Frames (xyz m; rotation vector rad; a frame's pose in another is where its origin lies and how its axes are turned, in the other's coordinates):
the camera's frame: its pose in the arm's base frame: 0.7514 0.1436 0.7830 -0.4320 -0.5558 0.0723
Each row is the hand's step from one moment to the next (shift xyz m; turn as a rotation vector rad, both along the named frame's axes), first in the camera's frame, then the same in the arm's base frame.
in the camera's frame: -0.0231 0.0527 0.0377 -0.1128 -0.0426 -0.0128
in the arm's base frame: -0.0369 0.0579 -0.0046 -0.0912 -0.0640 -0.0479
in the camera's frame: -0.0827 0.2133 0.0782 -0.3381 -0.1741 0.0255
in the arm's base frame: -0.1010 0.2082 -0.0701 -0.3091 -0.2098 -0.0757
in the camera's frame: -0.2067 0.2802 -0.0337 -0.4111 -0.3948 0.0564
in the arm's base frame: -0.1442 0.2042 -0.2447 -0.3980 -0.4118 0.0035
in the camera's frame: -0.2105 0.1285 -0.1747 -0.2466 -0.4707 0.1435
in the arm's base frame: -0.0807 0.0125 -0.2910 -0.3078 -0.4180 0.1831
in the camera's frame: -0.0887 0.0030 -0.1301 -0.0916 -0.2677 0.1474
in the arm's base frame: -0.0068 -0.0625 -0.1444 -0.1683 -0.2041 0.1784
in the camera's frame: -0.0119 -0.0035 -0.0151 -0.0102 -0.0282 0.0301
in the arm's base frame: -0.0023 -0.0110 -0.0160 -0.0259 -0.0161 0.0296
